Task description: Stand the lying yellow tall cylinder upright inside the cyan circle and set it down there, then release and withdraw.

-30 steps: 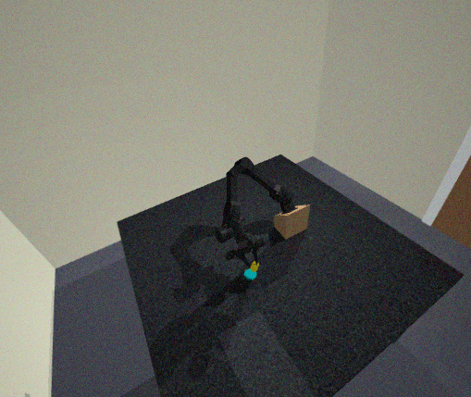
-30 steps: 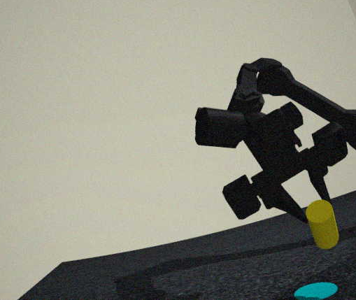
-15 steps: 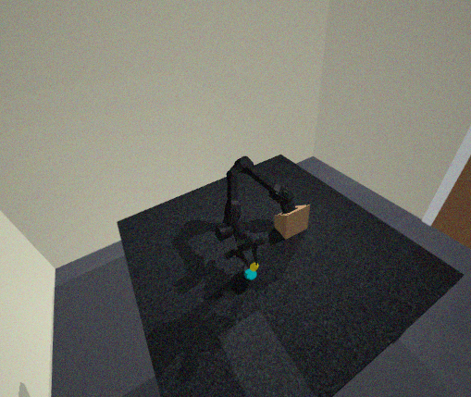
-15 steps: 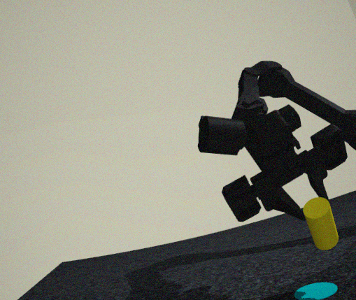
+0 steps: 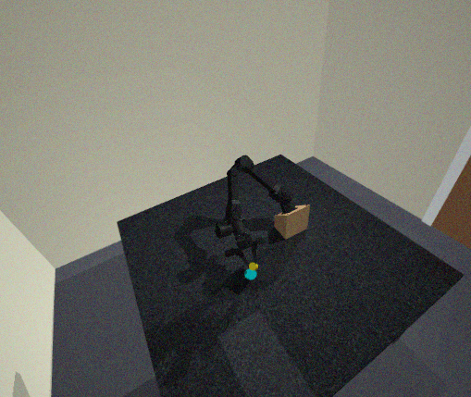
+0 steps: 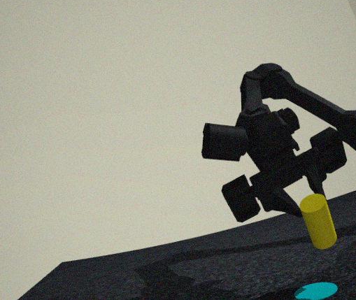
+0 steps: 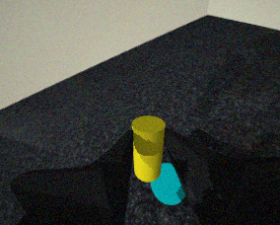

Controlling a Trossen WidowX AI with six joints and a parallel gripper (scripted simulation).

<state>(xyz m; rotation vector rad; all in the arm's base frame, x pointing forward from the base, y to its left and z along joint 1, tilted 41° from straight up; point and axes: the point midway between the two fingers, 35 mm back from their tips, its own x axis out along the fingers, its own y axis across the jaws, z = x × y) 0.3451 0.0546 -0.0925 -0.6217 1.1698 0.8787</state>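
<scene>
The cyan circle lies 10 mm behind my gripper tip, 40 mm to the right of it and 120 mm below it. The rest, counted from my gripper tip: yellow cylinder (10 mm behind, 10 mm to the right, 20 mm below).
</scene>
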